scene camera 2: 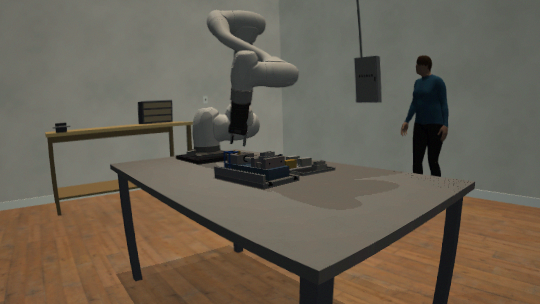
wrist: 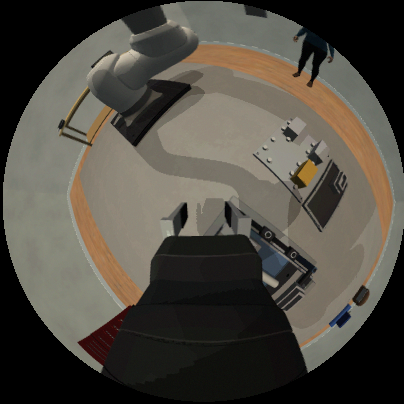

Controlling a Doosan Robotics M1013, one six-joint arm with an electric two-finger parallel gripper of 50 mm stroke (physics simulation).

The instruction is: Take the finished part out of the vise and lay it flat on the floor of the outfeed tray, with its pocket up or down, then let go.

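Places are measured from the arm's base along level axes (x back, y up, z left), in centimetres.
Pixels of known places: gripper, fingertip midpoint: [scene camera 2: 237, 144] [wrist: 205, 209]; arm's base, origin of the base link: [scene camera 2: 207, 155] [wrist: 138, 104].
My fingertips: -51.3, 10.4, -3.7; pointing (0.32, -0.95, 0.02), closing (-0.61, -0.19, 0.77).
Observation:
For each thing: its middle in the pictures, then the offset to it from my fingertips, as dx, dy, dz.
- vise, body centre: [wrist: 260, 271] [scene camera 2: 255, 167] -17.2, -7.7, -0.9
- grey plate, body centre: [wrist: 297, 153] -3.6, -12.2, +25.7
- yellow block, body centre: [wrist: 303, 173] [scene camera 2: 289, 164] -7.9, -10.0, +21.4
The vise [scene camera 2: 270, 162] [wrist: 272, 260] has grey jaws on a blue base and stands inside a low grey frame on the table. The finished part cannot be told apart from the jaws in these views. My gripper [scene camera 2: 238, 142] [wrist: 205, 209] is open and empty, pointing down high above the table. In the wrist view its body and right finger hide part of the vise, which lies to the lower right of the fingers. A dark flat tray [scene camera 2: 316, 172] [wrist: 320, 209], apparently the outfeed tray, lies beyond the vise, with small grey raised shapes at one end.
A grey plate [wrist: 280, 156] with round studs adjoins the dark tray and bears grey blocks and a yellow block [scene camera 2: 290, 163] [wrist: 304, 173]. The robot's base stands on a dark plate [scene camera 2: 200, 158] [wrist: 172, 102] at the table's back. A person [scene camera 2: 429, 107] [wrist: 312, 52] stands beyond the table.

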